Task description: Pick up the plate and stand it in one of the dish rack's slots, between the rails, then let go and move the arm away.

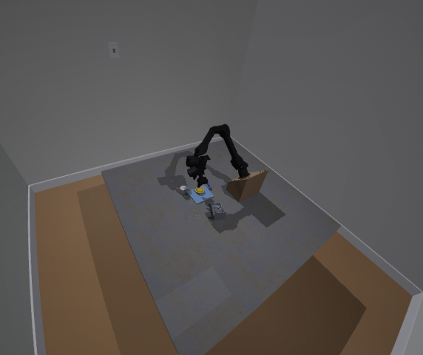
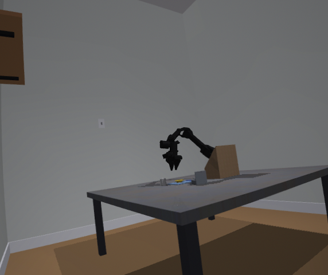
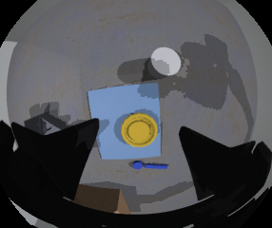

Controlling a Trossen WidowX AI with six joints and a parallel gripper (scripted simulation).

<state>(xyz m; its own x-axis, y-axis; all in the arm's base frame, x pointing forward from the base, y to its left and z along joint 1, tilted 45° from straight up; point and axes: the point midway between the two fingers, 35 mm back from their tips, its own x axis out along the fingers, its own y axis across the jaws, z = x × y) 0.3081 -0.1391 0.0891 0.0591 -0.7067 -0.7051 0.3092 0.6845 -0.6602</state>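
The yellow plate is 8 cm below my gripper tip, 4 cm behind it and 1 cm to the left of it. Also, from my gripper tip: white cup 7 cm below, 7 cm ahead, 5 cm to the right; blue mat 10 cm below, 3 cm to the left, 3 cm behind; small blue utensil 13 cm behind, 9 cm below, 1 cm to the left.
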